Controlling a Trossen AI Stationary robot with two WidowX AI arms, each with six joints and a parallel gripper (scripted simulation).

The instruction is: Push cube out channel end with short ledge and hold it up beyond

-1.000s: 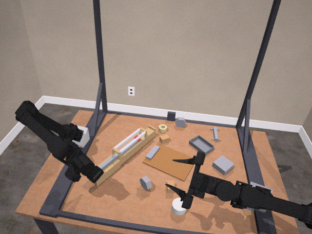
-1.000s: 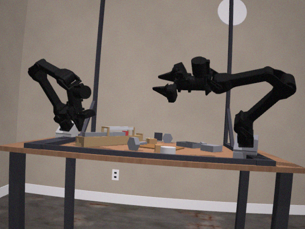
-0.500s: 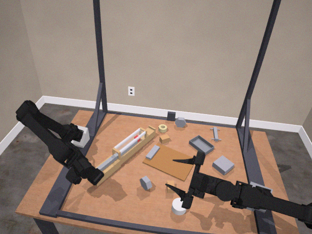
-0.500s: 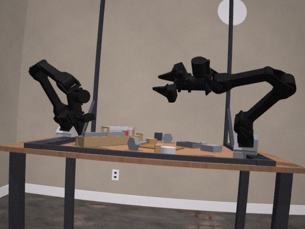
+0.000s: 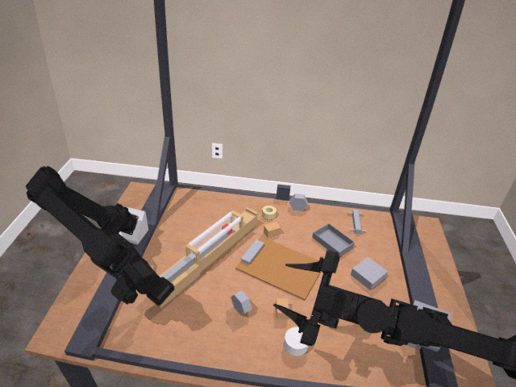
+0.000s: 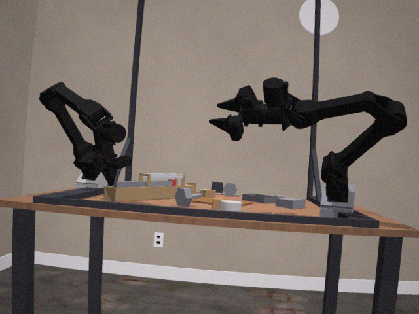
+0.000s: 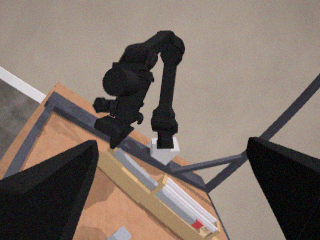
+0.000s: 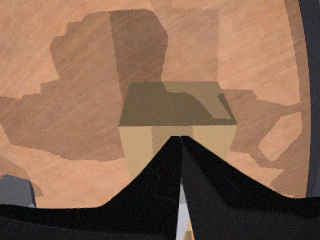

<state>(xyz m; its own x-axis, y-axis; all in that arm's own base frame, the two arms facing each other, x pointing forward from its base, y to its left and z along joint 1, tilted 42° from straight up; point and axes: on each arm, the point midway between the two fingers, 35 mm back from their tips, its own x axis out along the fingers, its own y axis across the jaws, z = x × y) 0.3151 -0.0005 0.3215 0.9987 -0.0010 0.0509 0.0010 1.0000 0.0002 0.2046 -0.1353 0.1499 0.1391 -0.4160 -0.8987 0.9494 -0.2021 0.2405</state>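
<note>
My right gripper is now 320 mm past the red cube, 80 mm to the right of it and 30 mm above it. Also, from my right hand: grey block 360 mm behind, 550 mm to the left, 70 mm below; grey tray 470 mm behind, 410 mm to the left, 80 mm below.
</note>
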